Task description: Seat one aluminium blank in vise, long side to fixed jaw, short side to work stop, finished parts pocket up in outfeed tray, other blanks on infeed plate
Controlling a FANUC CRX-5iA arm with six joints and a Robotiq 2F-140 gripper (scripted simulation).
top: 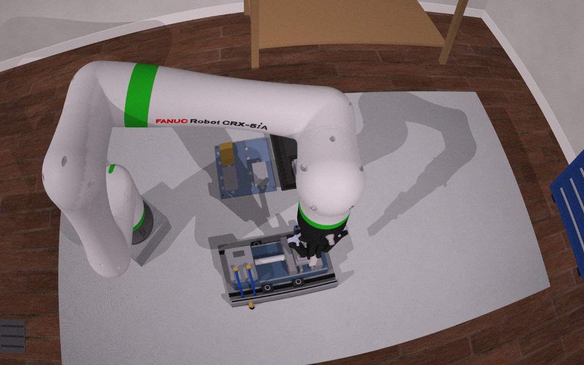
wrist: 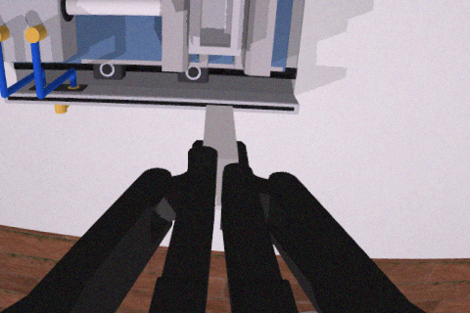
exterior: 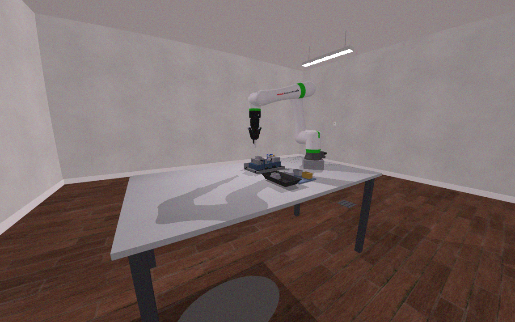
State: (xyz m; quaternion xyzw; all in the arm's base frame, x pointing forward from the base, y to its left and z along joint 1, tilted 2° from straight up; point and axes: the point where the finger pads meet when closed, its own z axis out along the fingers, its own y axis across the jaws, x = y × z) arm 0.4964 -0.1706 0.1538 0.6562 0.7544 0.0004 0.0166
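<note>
Right now my hand is 140 mm above the moving jaw, 50 mm to the right of it and 40 mm past it. Also, from my hand: fixed jaw 140 mm below, 60 mm to the left, 20 mm ahead; white piston rod 140 mm below, 90 mm behind, 50 mm to the left; dark work stop rod 120 mm below, 110 mm to the left, 10 mm behind.
</note>
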